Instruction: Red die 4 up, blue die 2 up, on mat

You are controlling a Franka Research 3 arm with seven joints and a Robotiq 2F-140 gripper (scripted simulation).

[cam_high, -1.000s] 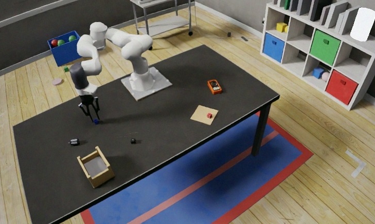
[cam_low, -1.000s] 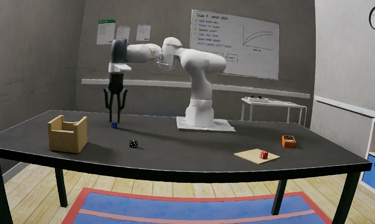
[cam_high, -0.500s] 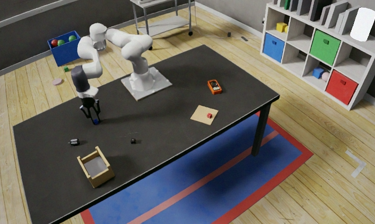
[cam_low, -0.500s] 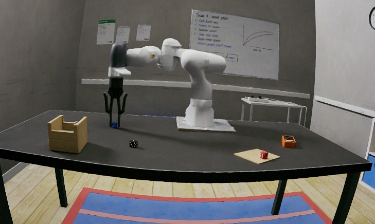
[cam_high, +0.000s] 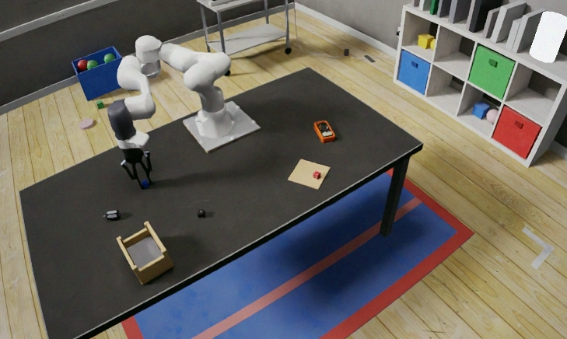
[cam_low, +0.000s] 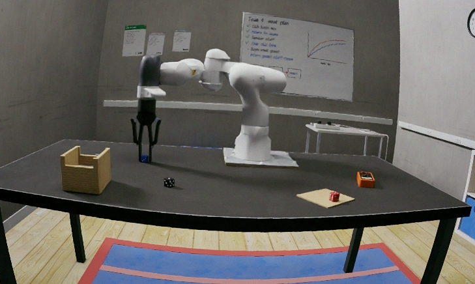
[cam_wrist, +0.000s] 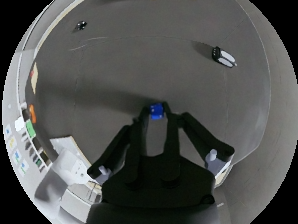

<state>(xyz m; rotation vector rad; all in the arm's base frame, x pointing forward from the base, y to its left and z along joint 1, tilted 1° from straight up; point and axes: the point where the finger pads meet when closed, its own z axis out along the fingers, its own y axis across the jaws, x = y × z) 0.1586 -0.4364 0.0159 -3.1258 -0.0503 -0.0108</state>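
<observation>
My gripper is now 20 mm above the blue die. From my hand the other things lie so: dark object 190 mm to the right, 100 mm ahead, 20 mm below; then black die 300 mm ahead, 150 mm to the left, 20 mm below; then wooden box 390 mm ahead, 120 mm to the right, 20 mm above.
</observation>
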